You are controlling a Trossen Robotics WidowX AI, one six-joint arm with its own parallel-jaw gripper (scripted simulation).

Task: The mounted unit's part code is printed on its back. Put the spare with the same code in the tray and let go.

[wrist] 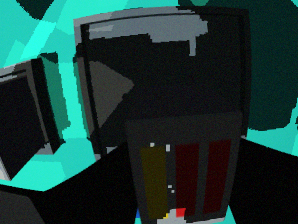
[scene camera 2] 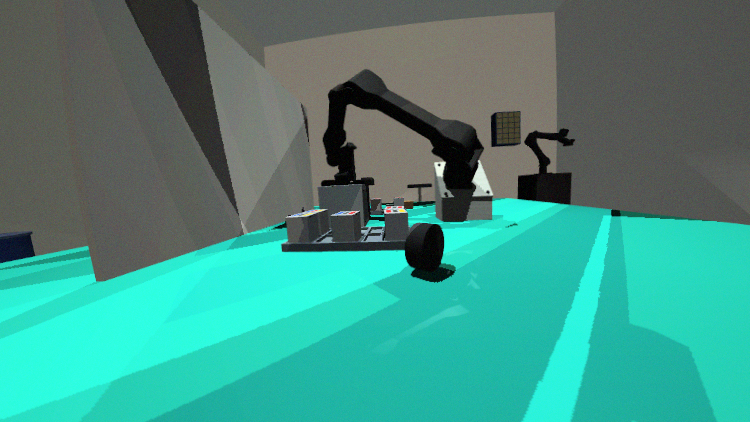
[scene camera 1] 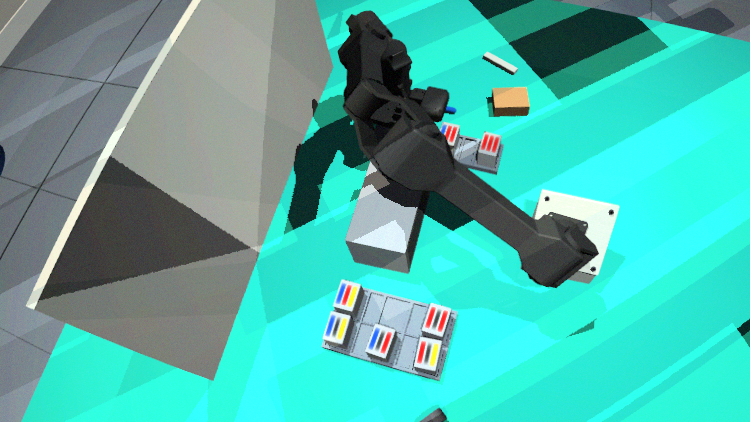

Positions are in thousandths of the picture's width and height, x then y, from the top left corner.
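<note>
A brown box (scene camera 1: 681,241) and a grey holder (scene camera 1: 622,364) are visible, as is a black disc (scene camera 2: 566,584). In the wrist view the brown box is out of frame, and in the wrist view the black disc is out of frame. The gripper (scene camera 1: 533,290) carries a spare unit (wrist: 616,627), and the wrist view shows the gripper (wrist: 589,636) too.
</note>
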